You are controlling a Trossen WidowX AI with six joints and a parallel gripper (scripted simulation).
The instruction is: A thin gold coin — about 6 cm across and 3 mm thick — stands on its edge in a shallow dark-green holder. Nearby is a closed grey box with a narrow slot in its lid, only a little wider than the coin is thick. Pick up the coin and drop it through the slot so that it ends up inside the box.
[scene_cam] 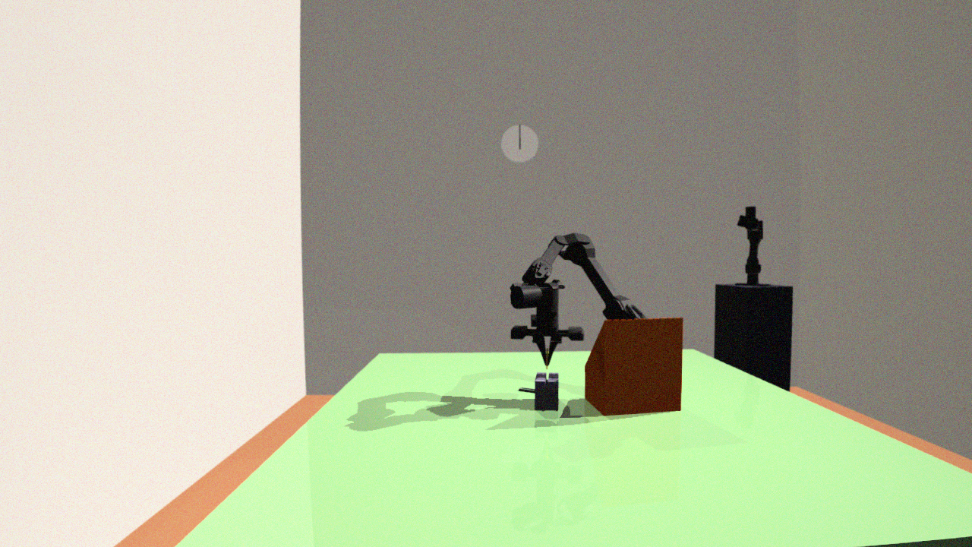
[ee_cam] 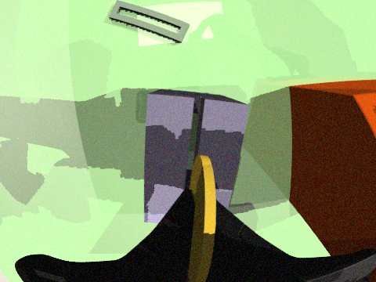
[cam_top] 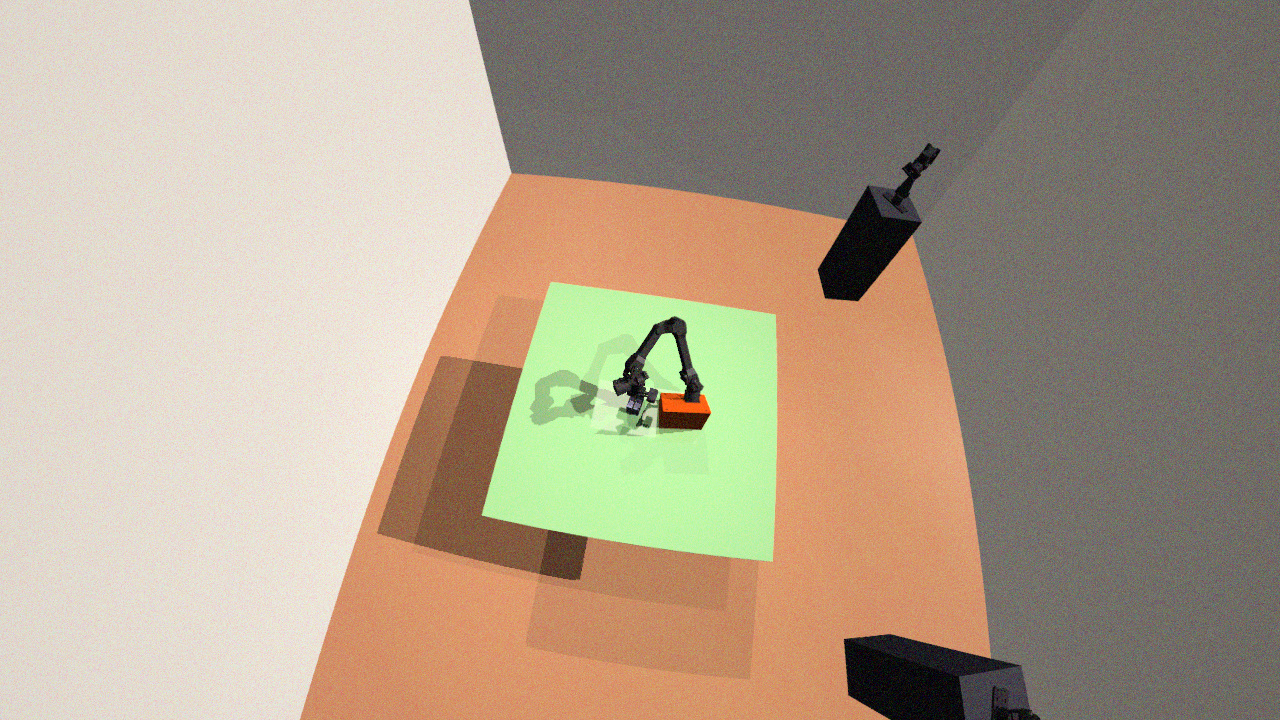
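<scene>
Right now my gripper tip is 20 mm below the gold coin.
</scene>
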